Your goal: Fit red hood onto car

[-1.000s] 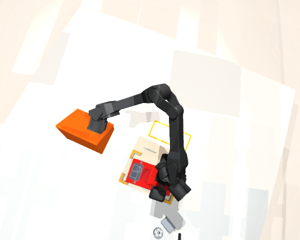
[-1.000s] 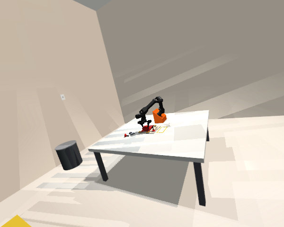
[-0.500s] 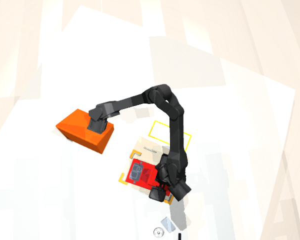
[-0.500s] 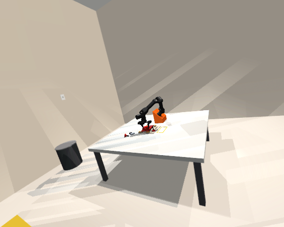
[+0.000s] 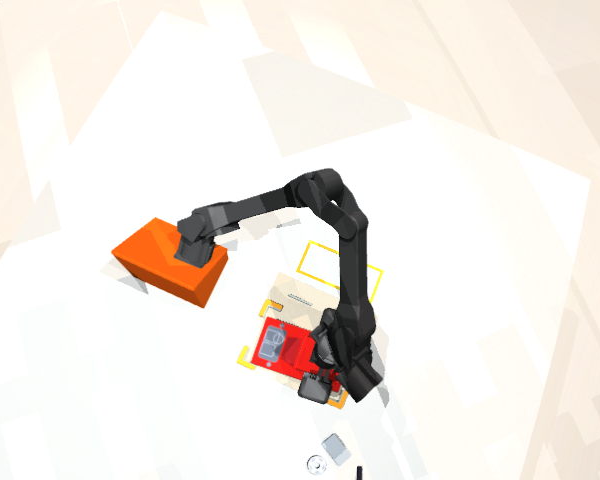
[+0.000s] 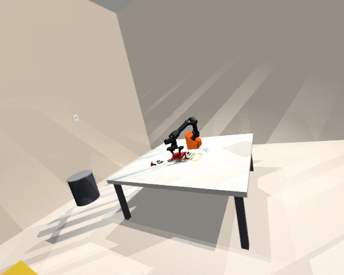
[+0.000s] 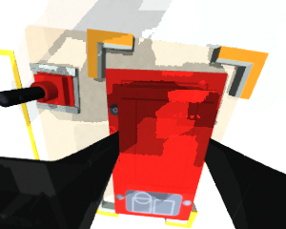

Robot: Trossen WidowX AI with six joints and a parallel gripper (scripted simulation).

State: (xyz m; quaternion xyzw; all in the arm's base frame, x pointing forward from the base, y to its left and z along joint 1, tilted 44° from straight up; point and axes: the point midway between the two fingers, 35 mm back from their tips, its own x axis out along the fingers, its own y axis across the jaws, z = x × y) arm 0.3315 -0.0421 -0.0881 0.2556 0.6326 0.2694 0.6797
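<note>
The red hood is right at my gripper tip. Also, from my gripper tip: grey engine block 1 cm to the left, 1 cm below.
</note>
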